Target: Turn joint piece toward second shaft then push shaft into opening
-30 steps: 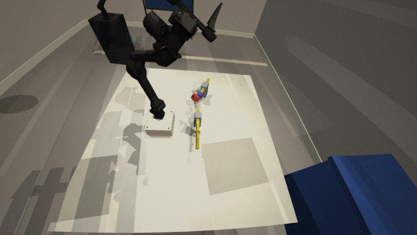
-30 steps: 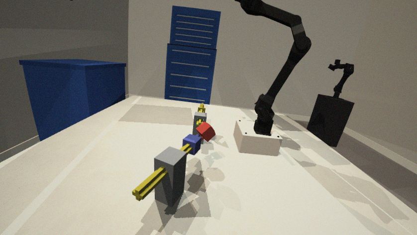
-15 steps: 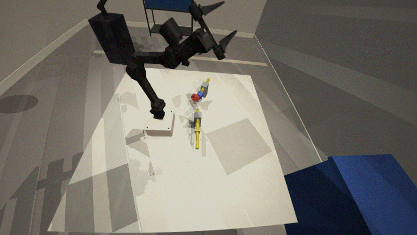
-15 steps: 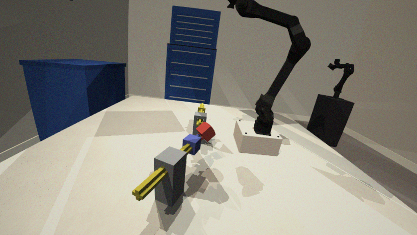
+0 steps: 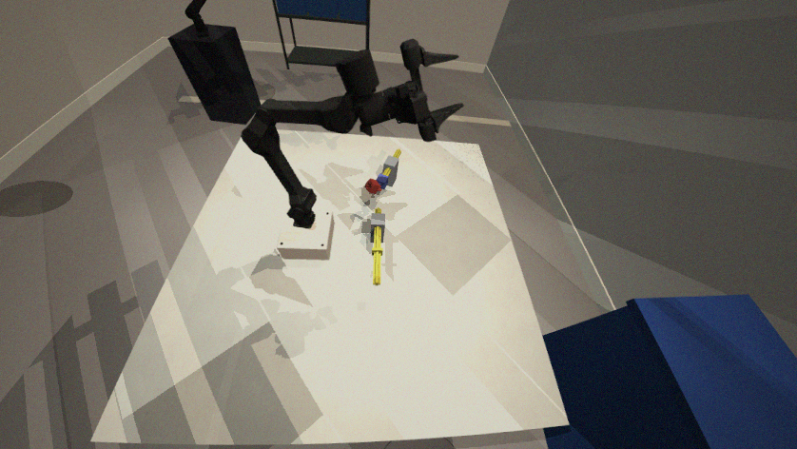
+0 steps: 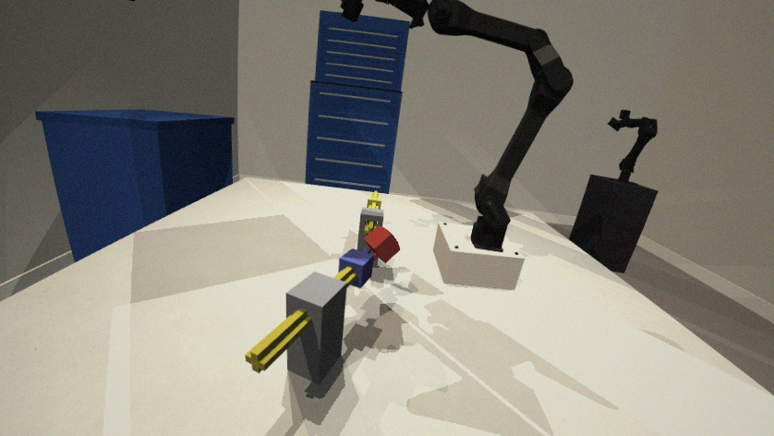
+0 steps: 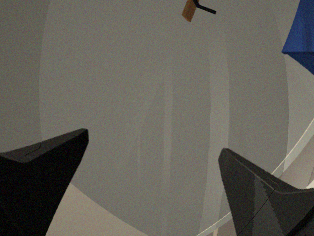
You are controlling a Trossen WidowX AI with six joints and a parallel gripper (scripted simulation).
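My gripper tip is now 51 cm above the red yoke, 18 cm past it and 16 cm to the right of it.
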